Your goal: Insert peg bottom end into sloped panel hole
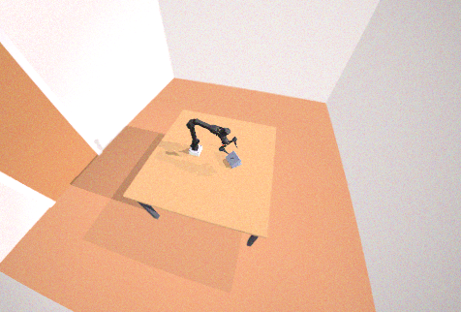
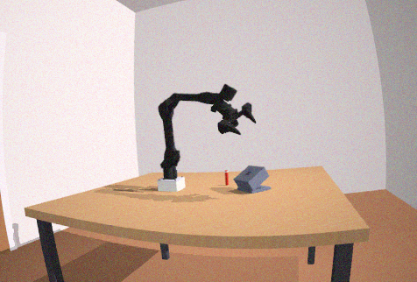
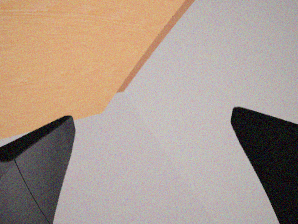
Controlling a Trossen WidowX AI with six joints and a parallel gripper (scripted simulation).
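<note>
Right now my gripper tip is 140 mm past the red square peg, 270 mm to the right of it and 240 mm above it. Also, from my gripper tip: grey sloped panel 90 mm to the left, 230 mm below.
</note>
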